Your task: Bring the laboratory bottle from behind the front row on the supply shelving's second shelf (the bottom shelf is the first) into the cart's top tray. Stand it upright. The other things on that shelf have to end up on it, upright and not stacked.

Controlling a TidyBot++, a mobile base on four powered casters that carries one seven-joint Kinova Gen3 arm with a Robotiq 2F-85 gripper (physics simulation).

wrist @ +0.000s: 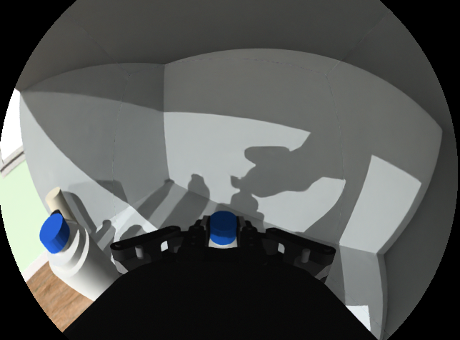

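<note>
My gripper (223,224) is shut on a blue-capped bottle (223,227) at the lower middle of the wrist view. The blue cap and a little white below it show between the fingers; the rest is hidden by the gripper, so its base and what it rests on cannot be seen. A larger white bottle with a blue cap (80,257) stands at the lower left, apart from the fingers. A beige cylindrical thing (58,202) shows just behind it. The cart does not show.
Grey shelving walls enclose the space: a back panel (215,145) ahead, a side panel (142,135) on the left and another panel (382,200) on the right. Shadows of the arm and of several upright things fall on them. Wooden floor (57,295) and a green wall (17,210) show at the left edge.
</note>
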